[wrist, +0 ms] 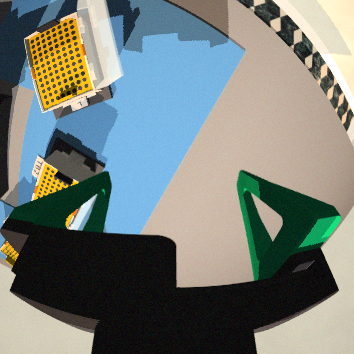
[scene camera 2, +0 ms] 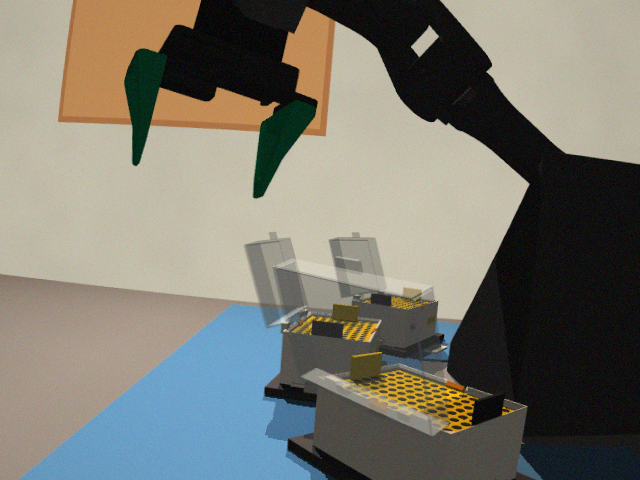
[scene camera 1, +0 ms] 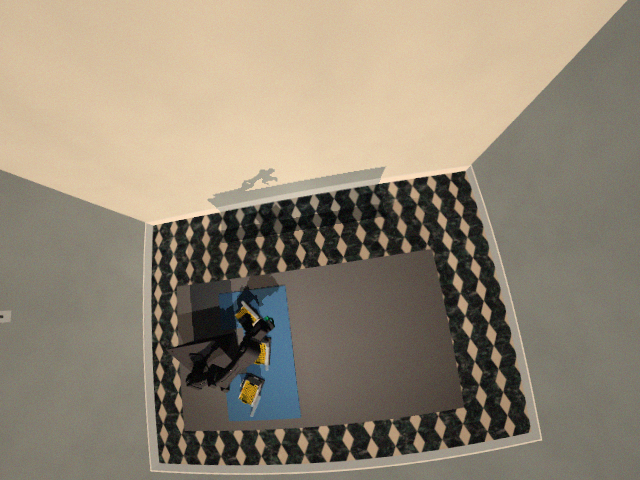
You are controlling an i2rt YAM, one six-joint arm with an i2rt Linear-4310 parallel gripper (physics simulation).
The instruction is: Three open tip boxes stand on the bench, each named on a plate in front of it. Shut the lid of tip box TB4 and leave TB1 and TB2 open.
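Places are measured from the arm's base along level axes (x ahead, y left, z up), in metres.
Pixels of known places: gripper, fingertip midpoint: [wrist: 173,177] [scene camera 2: 198,181]; arm's base, link origin: [scene camera 2: 631,288] [scene camera 1: 200,362].
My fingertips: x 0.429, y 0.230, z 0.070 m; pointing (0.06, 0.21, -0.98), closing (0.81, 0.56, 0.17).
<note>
Ahead of a thing's pixels: the offset from my fingertips to its middle. "*": to the spot under its first point. Level surfaces: height alone.
Tip box TB4 [scene camera 1: 245,314] [scene camera 2: 398,324] [wrist: 60,65] is the far box in scene camera 2, with a yellow perforated rack; its name plate is not readable now. Its clear lid [scene camera 2: 356,248] [wrist: 107,50] stands open. The middle box TB2 @[dx -0.096, dy -0.184, dz -0.129 m] [scene camera 1: 261,353] [scene camera 2: 292,361] [wrist: 50,184] has its plate @[* dx -0.163, dy -0.177, dz -0.192 m] [wrist: 37,166] partly visible and its lid @[* dx -0.021, dy -0.129, dz -0.085 m] [scene camera 2: 258,279] open. The near box TB1 @[dx -0.162, dy -0.406, dz -0.129 m] [scene camera 1: 250,392] [scene camera 2: 413,444] [wrist: 9,254] is open too. My gripper [scene camera 2: 196,180] [wrist: 173,177] is open and empty, high above the boxes, apart from every lid; its tips are unclear in scene camera 1.
The boxes stand on dark bases on a blue mat @[dz -0.194 m] [scene camera 1: 281,392] [scene camera 2: 129,403] [wrist: 160,100], on a grey-brown bench top @[dz -0.197 m] [scene camera 1: 372,330]. The black arm [scene camera 1: 232,366] [scene camera 2: 439,77] reaches over the mat from its dark stand. An orange board [scene camera 2: 93,77] hangs on the wall behind.
</note>
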